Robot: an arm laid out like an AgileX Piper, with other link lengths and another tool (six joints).
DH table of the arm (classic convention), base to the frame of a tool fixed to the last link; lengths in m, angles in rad. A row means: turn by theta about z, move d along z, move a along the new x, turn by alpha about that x. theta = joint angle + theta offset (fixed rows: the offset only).
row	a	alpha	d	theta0
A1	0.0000	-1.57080	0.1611	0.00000
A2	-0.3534	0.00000	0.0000	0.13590
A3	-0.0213	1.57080	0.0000	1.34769
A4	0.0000	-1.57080	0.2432	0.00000
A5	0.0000	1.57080	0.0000	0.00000
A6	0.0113	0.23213	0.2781	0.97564
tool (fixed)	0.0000	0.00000	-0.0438	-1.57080
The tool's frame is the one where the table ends.
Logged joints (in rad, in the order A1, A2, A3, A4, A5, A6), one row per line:
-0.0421 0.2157 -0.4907 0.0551 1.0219 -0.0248
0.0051 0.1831 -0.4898 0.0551 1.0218 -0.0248
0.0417 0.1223 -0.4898 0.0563 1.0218 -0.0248
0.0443 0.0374 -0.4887 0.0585 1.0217 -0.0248
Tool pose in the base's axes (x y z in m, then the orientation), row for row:
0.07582 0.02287 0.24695 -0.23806 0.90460 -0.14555 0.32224
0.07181 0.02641 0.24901 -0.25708 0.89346 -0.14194 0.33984
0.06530 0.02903 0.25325 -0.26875 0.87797 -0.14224 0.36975
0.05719 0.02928 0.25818 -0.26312 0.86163 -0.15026 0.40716
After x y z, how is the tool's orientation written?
As a quaternion, x y z w.
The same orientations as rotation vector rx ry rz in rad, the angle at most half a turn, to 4 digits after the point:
-0.6250 2.3750 -0.3821
-0.6692 2.3257 -0.3695
-0.6896 2.2528 -0.3650
-0.6634 2.1725 -0.3789

